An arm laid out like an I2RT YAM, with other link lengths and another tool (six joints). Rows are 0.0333 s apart.
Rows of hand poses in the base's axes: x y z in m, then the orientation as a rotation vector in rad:
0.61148 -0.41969 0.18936 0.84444 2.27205 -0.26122
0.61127 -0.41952 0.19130 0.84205 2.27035 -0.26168
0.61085 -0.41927 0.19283 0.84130 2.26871 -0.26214
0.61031 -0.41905 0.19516 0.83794 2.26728 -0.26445
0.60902 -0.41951 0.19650 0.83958 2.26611 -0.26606
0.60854 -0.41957 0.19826 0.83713 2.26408 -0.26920
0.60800 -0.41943 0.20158 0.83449 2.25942 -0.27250
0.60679 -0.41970 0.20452 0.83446 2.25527 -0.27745
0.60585 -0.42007 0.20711 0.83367 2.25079 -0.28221
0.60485 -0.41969 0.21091 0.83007 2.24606 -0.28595
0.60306 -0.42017 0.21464 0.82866 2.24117 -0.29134
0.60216 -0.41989 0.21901 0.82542 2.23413 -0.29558
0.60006 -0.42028 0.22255 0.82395 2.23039 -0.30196
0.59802 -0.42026 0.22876 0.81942 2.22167 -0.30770
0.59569 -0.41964 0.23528 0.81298 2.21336 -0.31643
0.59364 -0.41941 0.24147 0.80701 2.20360 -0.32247
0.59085 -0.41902 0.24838 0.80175 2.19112 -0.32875
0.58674 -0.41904 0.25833 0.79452 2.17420 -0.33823
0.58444 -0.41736 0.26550 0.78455 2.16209 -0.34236
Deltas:
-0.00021 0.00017 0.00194 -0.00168 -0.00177 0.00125
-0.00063 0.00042 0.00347 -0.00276 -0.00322 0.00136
-0.00117 0.00064 0.00580 -0.00589 -0.00429 0.00283
-0.00246 0.00018 0.00714 -0.00672 -0.00457 0.00103
-0.00294 0.00012 0.00890 -0.01026 -0.00576 0.00153
-0.00348 0.00026 0.01222 -0.01480 -0.00931 0.00165
-0.00469 -0.00001 0.01516 -0.01933 -0.01143 -0.00043
-0.00563 -0.00038 0.01775 -0.02412 -0.01403 -0.00199
-0.00663 0.00000 0.02155 -0.02932 -0.01761 -0.00134
-0.00842 -0.00048 0.02528 -0.03487 -0.02045 -0.00271
-0.00932 -0.00020 0.02965 -0.04103 -0.02587 -0.00287
-0.01142 -0.00059 0.03319 -0.04688 -0.02732 -0.00428
-0.01346 -0.00057 0.03940 -0.05502 -0.03392 -0.00426
-0.01579 0.00005 0.04592 -0.06567 -0.03941 -0.00365
-0.01784 0.00028 0.05211 -0.07490 -0.04701 -0.00289
-0.02063 0.00067 0.05902 -0.08493 -0.05685 -0.00321
-0.02474 0.00065 0.06897 -0.09923 -0.06981 -0.00387
-0.02704 0.00233 0.07614 -0.10951 -0.08070 -0.00016

